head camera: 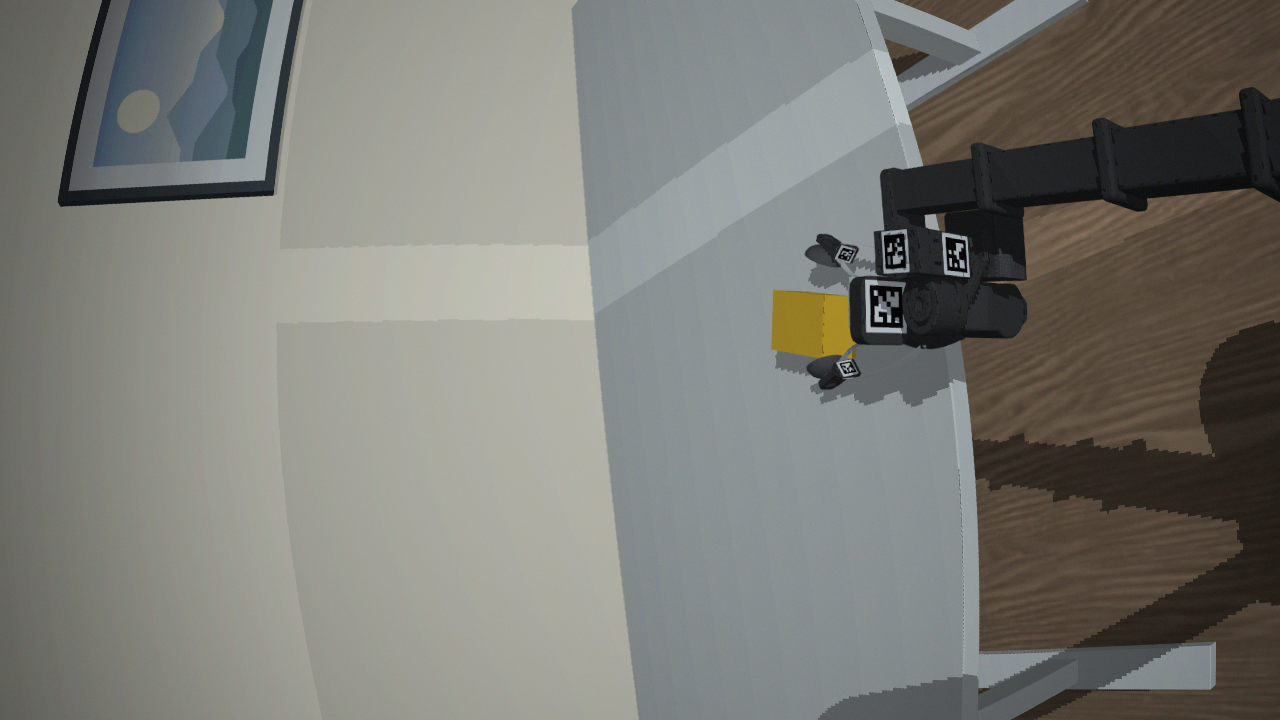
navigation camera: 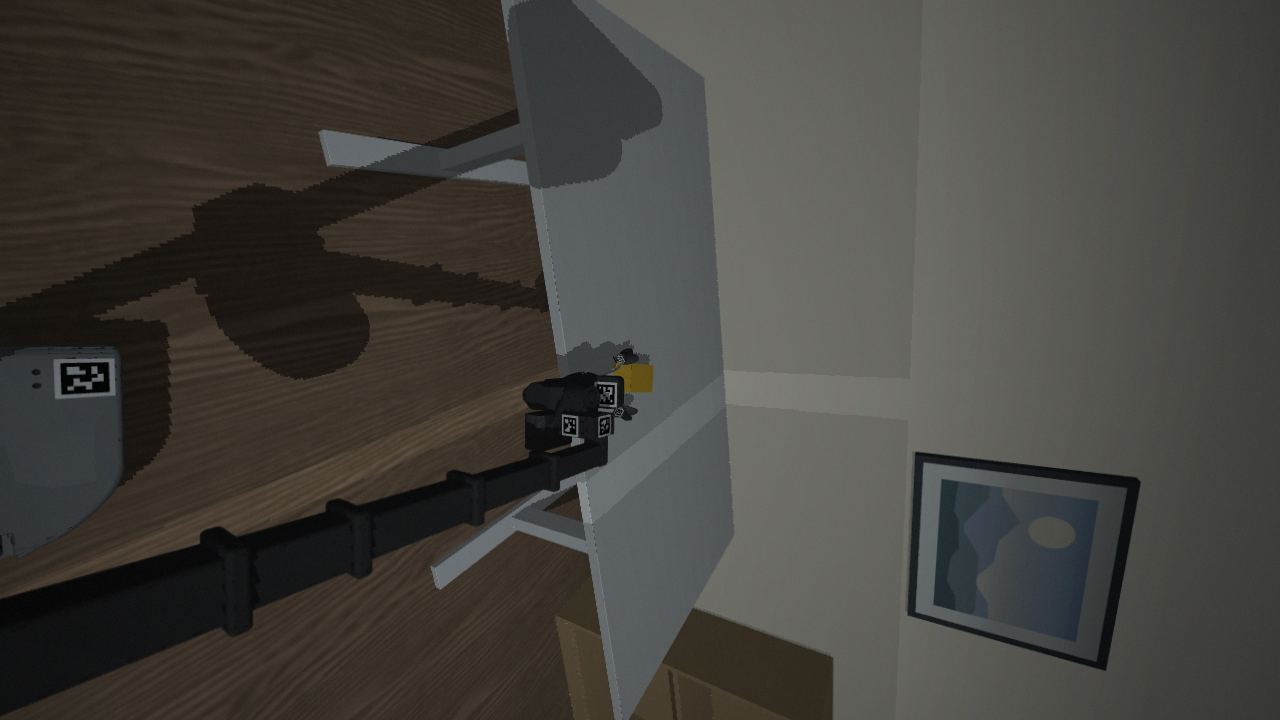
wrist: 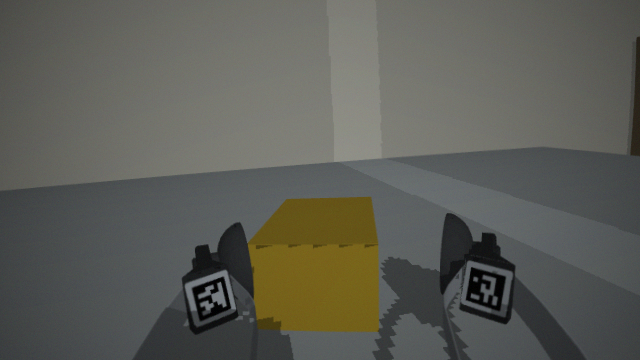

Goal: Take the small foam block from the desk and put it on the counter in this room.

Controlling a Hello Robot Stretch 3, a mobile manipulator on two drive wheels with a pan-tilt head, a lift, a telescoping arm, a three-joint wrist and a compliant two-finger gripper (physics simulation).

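Frame: origin at the robot's base, x down, y left, z ahead, level; centimetres.
Where they show: gripper, between the fingertips: (head camera: 815,311) (navigation camera: 633,383).
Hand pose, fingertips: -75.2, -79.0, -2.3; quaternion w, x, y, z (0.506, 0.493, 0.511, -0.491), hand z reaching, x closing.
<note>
After its pixels a point has its place, as x, y, z.
The small foam block (head camera: 796,322) @(-76.6, -80.5, -1.1) (navigation camera: 640,377) @(-76.6, -79.7, -0.9) (wrist: 317,287) is a yellow box resting on the grey desk (head camera: 716,492) @(-72.1, -103.6, 18.9) (navigation camera: 635,250) @(-72.1, -84.2, 27.1) (wrist: 100,225). My gripper (head camera: 827,309) @(-75.2, -79.0, -2.3) (navigation camera: 627,385) @(-75.2, -79.0, -2.3) (wrist: 343,246) @(-75.2, -79.0, -2.3) is open, low over the desk, with its fingers on either side of the block's near part. In the wrist view the block lies close beside the left finger, and a wide gap separates it from the right finger. Whether the left finger touches it I cannot tell. The gripper body hides part of the block's near end in the head view. I cannot identify the counter for certain.
A brown cabinet (navigation camera: 769,667) @(-87.2, -151.7, -106.6) stands past the desk's end at the bottom of the navigation view. A wall with a framed picture (head camera: 179,98) @(-149.8, -150.1, -42.9) (navigation camera: 1020,559) @(-152.7, -151.8, -50.2) rises behind the desk. White desk legs (head camera: 1118,667) (navigation camera: 384,152) reach over the wooden floor.
</note>
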